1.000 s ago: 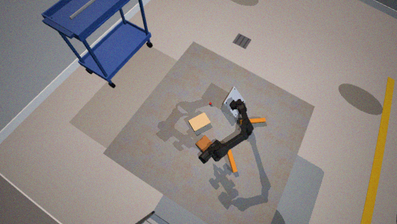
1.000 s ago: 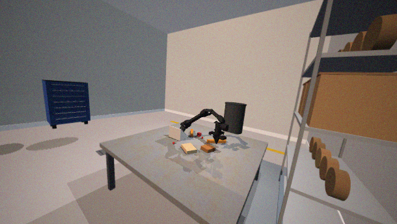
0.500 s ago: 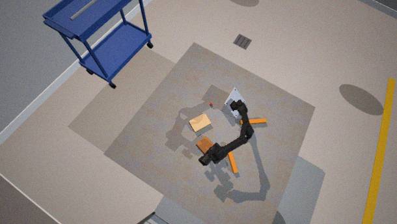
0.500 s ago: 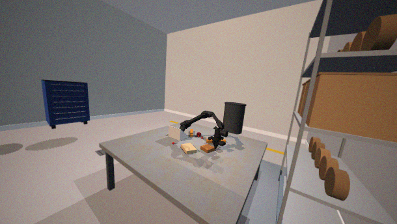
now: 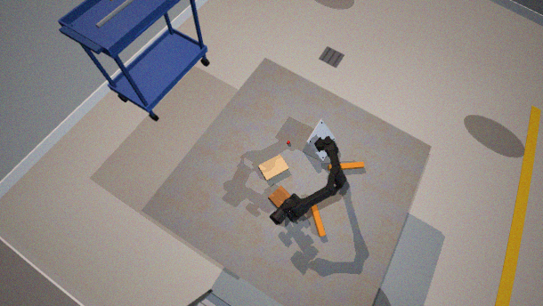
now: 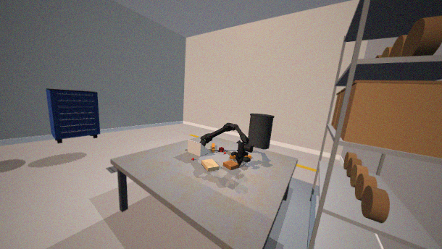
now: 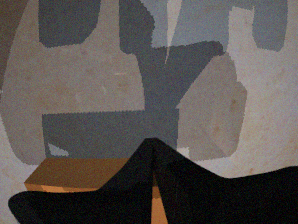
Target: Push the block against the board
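Now: gripper tip 60 mm to the left of the orange-brown square block, 50 mm past it and 10 mm below it. The rest, counted from my gripper tip: pale wooden slab 210 mm to the right, 160 mm behind, 10 mm above.
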